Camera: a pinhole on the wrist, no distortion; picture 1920 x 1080 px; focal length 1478.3 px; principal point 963.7 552.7 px. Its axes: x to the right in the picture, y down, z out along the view. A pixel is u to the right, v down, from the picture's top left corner.
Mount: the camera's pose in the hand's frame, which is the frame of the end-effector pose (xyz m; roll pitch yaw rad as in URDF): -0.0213 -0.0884 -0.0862 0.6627 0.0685 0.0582
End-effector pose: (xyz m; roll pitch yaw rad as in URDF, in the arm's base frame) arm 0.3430 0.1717 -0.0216 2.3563 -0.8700 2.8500
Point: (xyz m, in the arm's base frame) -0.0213 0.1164 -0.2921
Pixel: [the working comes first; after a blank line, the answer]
In the camera's frame: -0.0088 -0.0871 0.4208

932.8 246.6
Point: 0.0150 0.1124 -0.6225
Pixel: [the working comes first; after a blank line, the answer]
In the camera's frame: -0.3000 -0.1025 0.5803

199.4 291.5
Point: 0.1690 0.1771 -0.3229
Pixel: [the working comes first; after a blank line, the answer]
In the camera's frame: -0.1294 0.0385 0.3183

362.5 731.6
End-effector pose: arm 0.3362 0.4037 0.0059 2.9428 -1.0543 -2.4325
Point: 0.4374 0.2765 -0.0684
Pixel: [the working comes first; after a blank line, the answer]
In the camera's frame: -0.0513 -0.0039 0.1196

329.9 505.0
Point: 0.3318 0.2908 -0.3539
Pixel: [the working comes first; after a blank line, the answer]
In the camera's frame: -0.2762 0.1585 0.2458

outside the picture
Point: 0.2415 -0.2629 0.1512
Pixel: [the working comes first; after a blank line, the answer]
In the camera's frame: 0.3469 -0.1123 0.5748

1855.9 263.8
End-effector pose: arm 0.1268 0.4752 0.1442 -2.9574 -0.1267 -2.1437
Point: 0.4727 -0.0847 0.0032
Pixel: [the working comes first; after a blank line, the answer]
In the camera's frame: 0.2310 -0.1414 0.5979

1534.8 203.2
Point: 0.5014 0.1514 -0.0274
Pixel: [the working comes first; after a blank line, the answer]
In the camera's frame: 0.0228 -0.0691 0.5034

1030.7 349.7
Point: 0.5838 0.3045 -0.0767
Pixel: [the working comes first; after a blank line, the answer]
In the camera's frame: -0.1552 -0.0391 0.4950

500.2 435.9
